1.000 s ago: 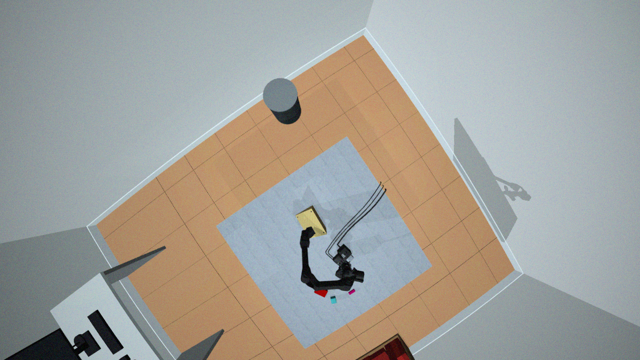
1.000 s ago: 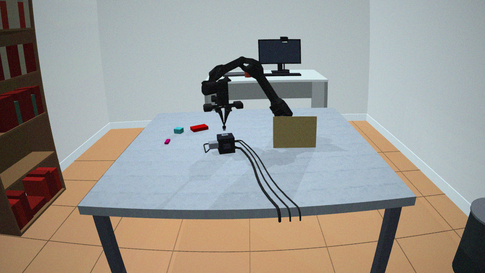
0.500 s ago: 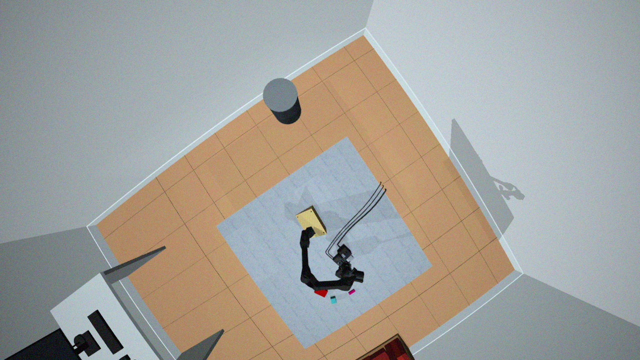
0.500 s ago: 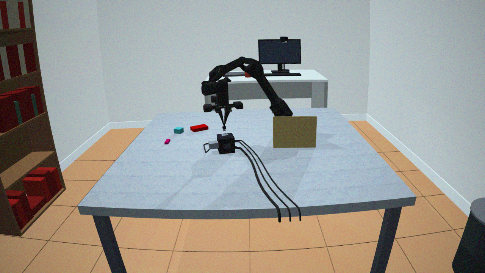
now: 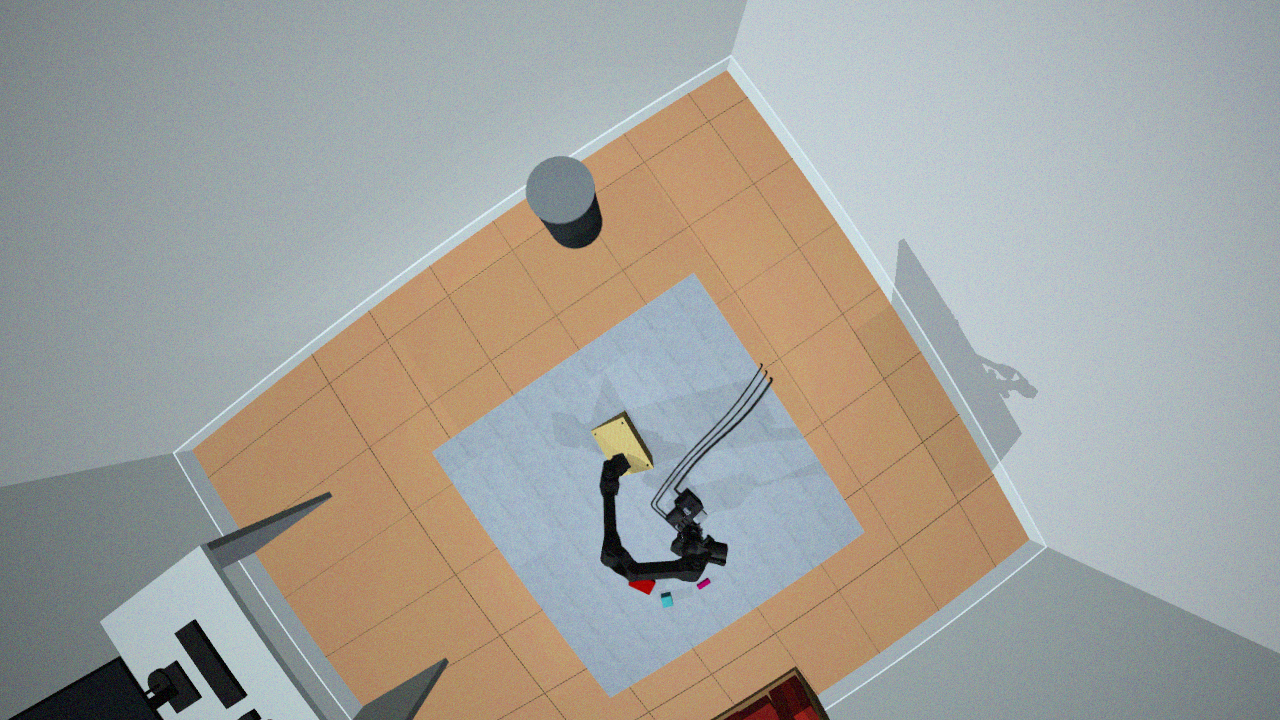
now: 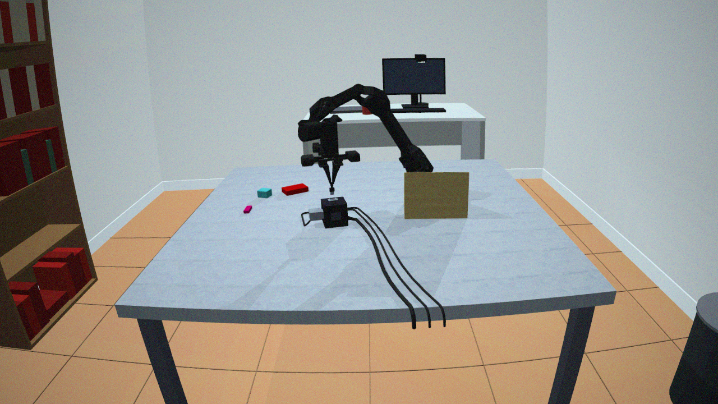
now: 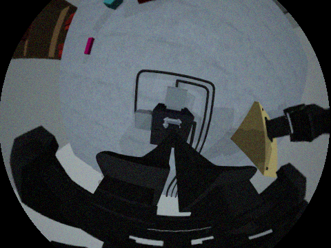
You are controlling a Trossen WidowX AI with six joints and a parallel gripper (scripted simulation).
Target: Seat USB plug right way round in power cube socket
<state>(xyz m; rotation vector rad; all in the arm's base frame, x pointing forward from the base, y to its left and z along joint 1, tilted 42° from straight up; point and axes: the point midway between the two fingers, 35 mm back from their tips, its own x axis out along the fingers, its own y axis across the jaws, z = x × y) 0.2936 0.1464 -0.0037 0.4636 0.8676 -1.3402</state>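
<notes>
Right now my gripper tip is 2 cm above the USB plug. From my gripper tip the other things lie so: red block 31 cm to the right, 20 cm ahead, 12 cm below; magenta piece 33 cm ahead, 12 cm below, 10 cm to the right; cyan cube 31 cm ahead, 26 cm to the right, 11 cm below.
</notes>
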